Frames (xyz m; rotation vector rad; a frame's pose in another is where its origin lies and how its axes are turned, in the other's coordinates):
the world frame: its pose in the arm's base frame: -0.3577 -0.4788 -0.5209 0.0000 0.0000 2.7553
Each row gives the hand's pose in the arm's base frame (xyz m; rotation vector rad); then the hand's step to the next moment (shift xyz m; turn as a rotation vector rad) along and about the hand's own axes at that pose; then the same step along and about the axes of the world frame.
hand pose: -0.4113 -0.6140 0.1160 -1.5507 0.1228 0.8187
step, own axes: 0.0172 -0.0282 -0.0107 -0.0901 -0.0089 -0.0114
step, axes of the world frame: -0.0290 -0.0140 0.0130 0.0364 0.0616 0.0566
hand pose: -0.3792 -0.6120 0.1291 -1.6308 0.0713 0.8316
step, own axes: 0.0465 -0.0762 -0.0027 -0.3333 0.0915 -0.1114
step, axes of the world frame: -0.0537 -0.0602 0.0384 0.1249 0.3243 0.1052
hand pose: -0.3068 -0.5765 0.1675 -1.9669 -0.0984 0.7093
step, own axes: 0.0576 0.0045 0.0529 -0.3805 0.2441 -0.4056
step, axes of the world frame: 0.0051 -0.0631 -0.0462 -0.0705 0.5959 0.0941
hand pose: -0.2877 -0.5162 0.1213 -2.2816 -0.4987 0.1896
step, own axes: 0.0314 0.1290 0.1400 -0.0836 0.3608 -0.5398
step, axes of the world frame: -0.0146 -0.0344 -0.1893 -0.4039 0.5039 0.1069
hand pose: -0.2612 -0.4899 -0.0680 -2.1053 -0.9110 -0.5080
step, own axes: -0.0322 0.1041 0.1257 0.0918 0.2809 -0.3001
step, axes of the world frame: -0.0442 -0.0585 -0.1493 -0.3559 0.2002 0.1034
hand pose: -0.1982 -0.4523 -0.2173 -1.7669 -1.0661 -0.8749
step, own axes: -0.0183 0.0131 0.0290 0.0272 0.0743 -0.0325
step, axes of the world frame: -0.0012 -0.0197 -0.0310 -0.0841 0.0096 0.0124
